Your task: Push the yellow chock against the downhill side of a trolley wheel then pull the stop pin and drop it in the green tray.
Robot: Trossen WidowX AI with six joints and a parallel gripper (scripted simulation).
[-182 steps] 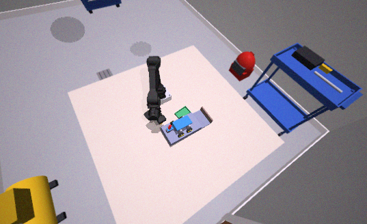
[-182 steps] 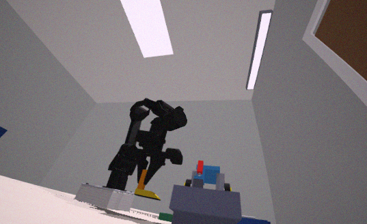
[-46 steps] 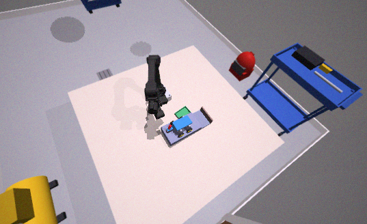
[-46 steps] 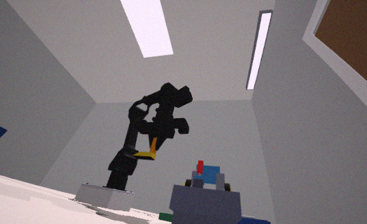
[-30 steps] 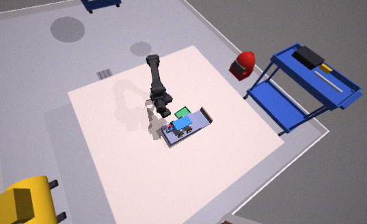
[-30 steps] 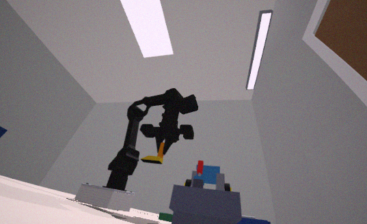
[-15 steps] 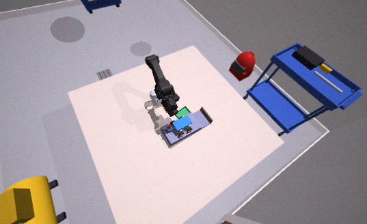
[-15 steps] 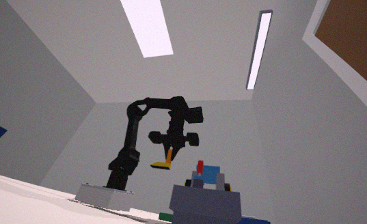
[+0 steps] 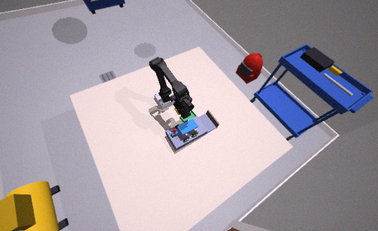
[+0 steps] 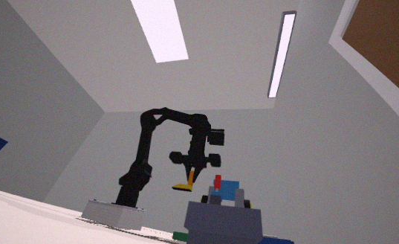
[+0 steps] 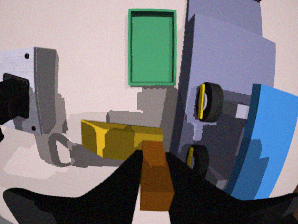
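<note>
Right now the red-headed stop pin is 120 mm ahead of my gripper tip, 80 mm to the right of it and 40 mm below it. Round my gripper tip: blue trolley (120 mm ahead, 10 mm to the left, 60 mm below); then ramp (120 mm ahead, 20 mm to the left, 120 mm below); then yellow chock (20 mm behind, 10 mm to the right, 10 mm below).
</note>
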